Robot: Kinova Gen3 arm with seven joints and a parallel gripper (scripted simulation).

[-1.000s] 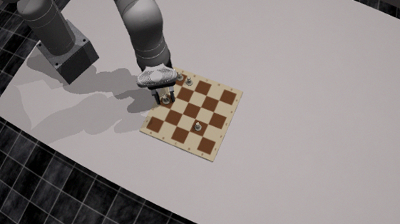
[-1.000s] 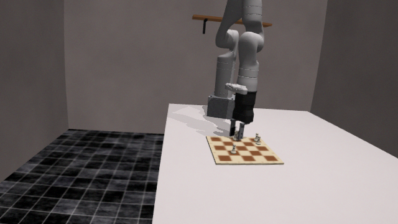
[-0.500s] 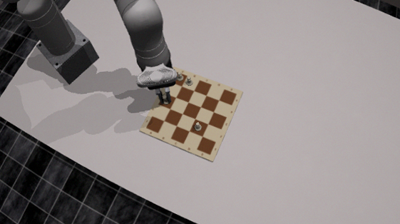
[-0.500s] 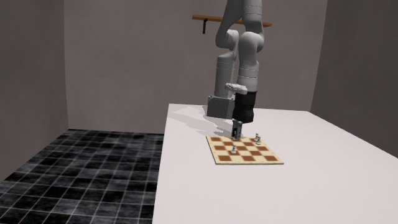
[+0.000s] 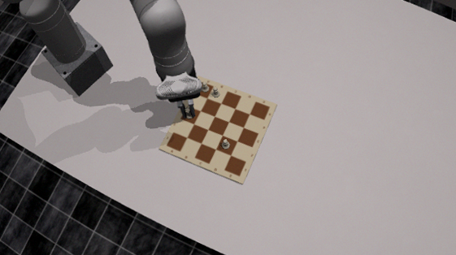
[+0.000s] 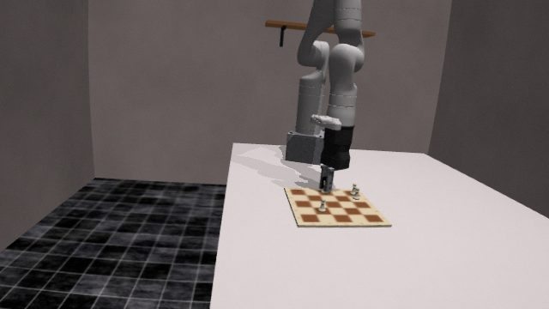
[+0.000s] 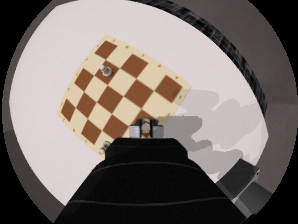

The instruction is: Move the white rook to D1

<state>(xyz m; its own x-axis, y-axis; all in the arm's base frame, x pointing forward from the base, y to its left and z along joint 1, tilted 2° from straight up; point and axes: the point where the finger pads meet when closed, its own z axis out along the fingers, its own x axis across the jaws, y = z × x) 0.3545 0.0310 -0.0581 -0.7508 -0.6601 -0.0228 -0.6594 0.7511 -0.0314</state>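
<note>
Right now my hand is 8 cm short of the chessboard, 3 cm above it and 1 cm to the right of it.
</note>
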